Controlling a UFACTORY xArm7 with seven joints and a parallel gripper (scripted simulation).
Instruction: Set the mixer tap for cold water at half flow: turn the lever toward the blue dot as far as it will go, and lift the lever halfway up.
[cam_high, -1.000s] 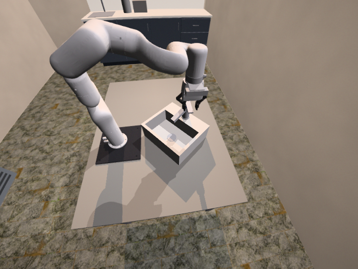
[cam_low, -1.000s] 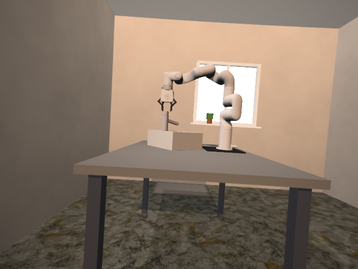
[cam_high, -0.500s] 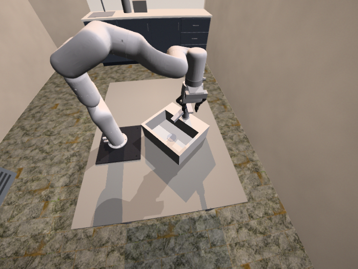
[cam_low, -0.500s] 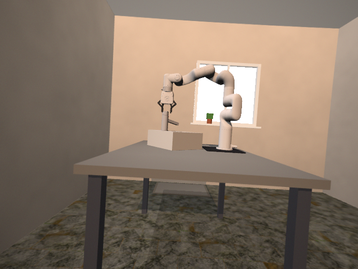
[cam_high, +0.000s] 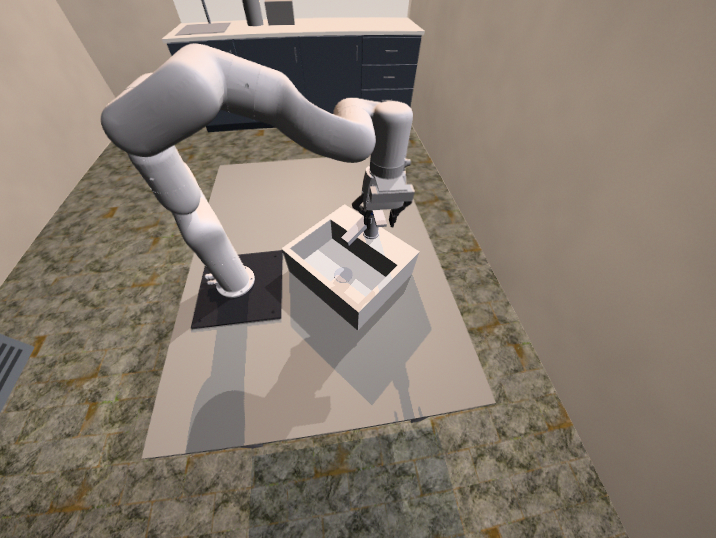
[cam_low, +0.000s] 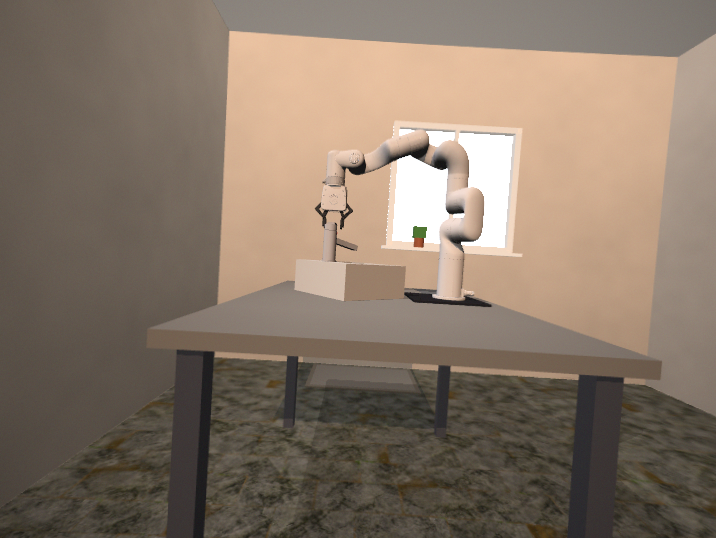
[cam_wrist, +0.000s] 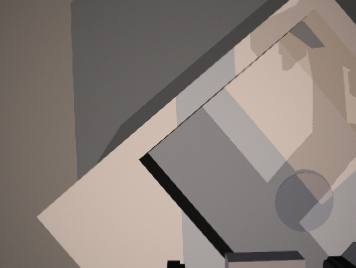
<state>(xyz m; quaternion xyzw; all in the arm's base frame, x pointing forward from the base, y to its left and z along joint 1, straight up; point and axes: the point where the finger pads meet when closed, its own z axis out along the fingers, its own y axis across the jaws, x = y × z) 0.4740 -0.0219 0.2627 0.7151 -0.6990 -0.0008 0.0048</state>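
Now: the lever 40 mm to the left of my hand. Also, from my hand: mixer tap: 60 mm to the left, 50 mm below, 10 mm behind; then sink: 230 mm below, 90 mm behind, 20 mm to the left.
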